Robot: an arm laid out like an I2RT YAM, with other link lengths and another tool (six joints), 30 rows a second.
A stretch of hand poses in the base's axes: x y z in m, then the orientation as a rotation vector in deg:
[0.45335 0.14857 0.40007 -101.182 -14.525 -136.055]
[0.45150 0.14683 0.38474 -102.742 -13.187 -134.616]
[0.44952 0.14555 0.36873 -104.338 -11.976 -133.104]
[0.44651 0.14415 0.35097 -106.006 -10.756 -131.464]
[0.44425 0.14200 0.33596 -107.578 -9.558 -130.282]
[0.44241 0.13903 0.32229 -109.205 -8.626 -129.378]
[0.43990 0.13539 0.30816 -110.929 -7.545 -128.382]
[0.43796 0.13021 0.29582 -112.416 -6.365 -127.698]
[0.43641 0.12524 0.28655 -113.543 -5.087 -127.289]
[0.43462 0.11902 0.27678 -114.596 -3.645 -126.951]
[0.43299 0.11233 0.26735 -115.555 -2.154 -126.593]
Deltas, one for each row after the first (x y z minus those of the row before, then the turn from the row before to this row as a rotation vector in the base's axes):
[-0.00185 -0.00174 -0.01533 0.723 1.511 -0.299]
[-0.00198 -0.00128 -0.01601 0.645 1.556 -0.254]
[-0.00301 -0.00140 -0.01776 0.652 1.653 -0.242]
[-0.00226 -0.00215 -0.01501 0.471 1.392 -0.500]
[-0.00184 -0.00297 -0.01367 0.166 1.268 -0.617]
[-0.00251 -0.00364 -0.01413 0.225 1.362 -0.686]
[-0.00194 -0.00518 -0.01234 0.233 1.102 -0.812]
[-0.00155 -0.00497 -0.00927 0.317 0.802 -0.849]
[-0.00179 -0.00622 -0.00977 0.391 0.739 -0.934]
[-0.00163 -0.00669 -0.00943 0.456 0.703 -0.908]

